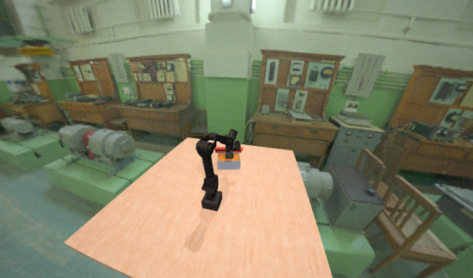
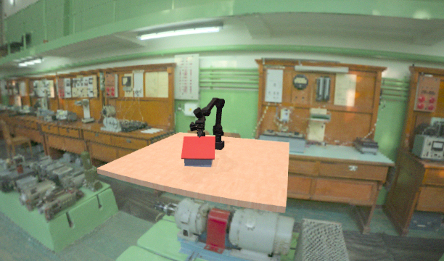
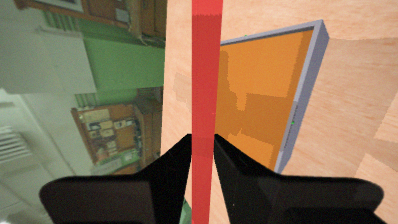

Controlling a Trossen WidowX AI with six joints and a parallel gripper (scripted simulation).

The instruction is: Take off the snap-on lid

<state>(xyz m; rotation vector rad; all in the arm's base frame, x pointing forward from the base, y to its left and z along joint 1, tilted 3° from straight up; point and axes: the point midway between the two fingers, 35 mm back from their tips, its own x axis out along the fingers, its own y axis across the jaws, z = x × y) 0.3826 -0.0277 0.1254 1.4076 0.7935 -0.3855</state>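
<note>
My gripper tip is now 6 cm short of the red lid, 2 cm to the right of it and 5 cm above it. Also, from my gripper tip: storage box (3 cm ahead, 1 cm to the left, 14 cm below).
</note>
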